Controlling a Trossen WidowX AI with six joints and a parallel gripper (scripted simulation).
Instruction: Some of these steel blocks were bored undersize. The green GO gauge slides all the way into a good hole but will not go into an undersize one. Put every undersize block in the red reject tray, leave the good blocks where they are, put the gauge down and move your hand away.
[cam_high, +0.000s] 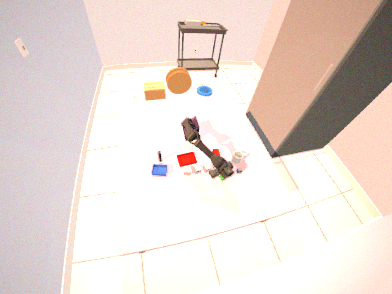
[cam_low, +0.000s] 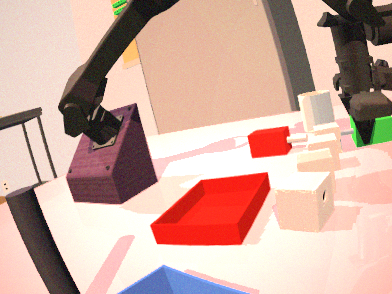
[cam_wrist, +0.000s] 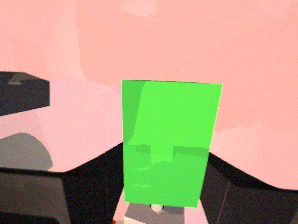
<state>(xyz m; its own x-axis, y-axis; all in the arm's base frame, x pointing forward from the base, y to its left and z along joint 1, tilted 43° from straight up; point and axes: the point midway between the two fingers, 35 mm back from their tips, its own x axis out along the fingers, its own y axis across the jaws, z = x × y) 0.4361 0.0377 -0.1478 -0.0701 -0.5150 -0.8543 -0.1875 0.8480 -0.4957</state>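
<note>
My gripper tip is 160 mm past the red gauge, 20 mm to the right of it and 10 mm below it. The rest, counted from my gripper tip: red reject tray: 240 mm to the right, 190 mm behind; green GO gauge: 20 mm above, 10 mm to the right, 10 mm behind; blue tray: 460 mm to the right, 120 mm behind.
</note>
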